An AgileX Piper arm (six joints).
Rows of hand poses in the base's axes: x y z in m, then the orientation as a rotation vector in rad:
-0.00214 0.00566 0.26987 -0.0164 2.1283 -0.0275
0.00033 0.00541 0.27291 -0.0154 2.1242 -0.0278
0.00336 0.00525 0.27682 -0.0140 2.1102 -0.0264
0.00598 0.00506 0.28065 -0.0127 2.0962 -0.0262
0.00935 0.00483 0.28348 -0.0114 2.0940 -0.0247
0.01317 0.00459 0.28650 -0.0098 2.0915 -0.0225
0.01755 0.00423 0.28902 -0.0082 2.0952 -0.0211
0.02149 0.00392 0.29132 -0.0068 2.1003 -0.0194
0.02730 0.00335 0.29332 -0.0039 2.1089 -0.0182
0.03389 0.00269 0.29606 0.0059 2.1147 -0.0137
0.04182 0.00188 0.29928 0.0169 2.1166 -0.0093
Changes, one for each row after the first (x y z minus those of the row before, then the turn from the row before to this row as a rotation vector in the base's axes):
0.00247 -0.00025 0.00304 0.0002 -0.0041 -0.0008
0.00303 -0.00016 0.00391 0.0015 -0.0140 -0.0003
0.00262 -0.00019 0.00383 0.0006 -0.0140 -0.0007
0.00337 -0.00023 0.00283 0.0016 -0.0022 -0.0003
0.00382 -0.00024 0.00302 0.0022 -0.0025 -0.0002
0.00438 -0.00036 0.00252 0.0017 0.0037 -0.0006
0.00394 -0.00031 0.00230 0.0018 0.0051 -0.0003
0.00581 -0.00057 0.00200 0.0021 0.0086 -0.0016
0.00659 -0.00066 0.00274 0.0072 0.0057 -0.0052
0.00793 -0.00081 0.00322 0.0076 0.0019 -0.0061

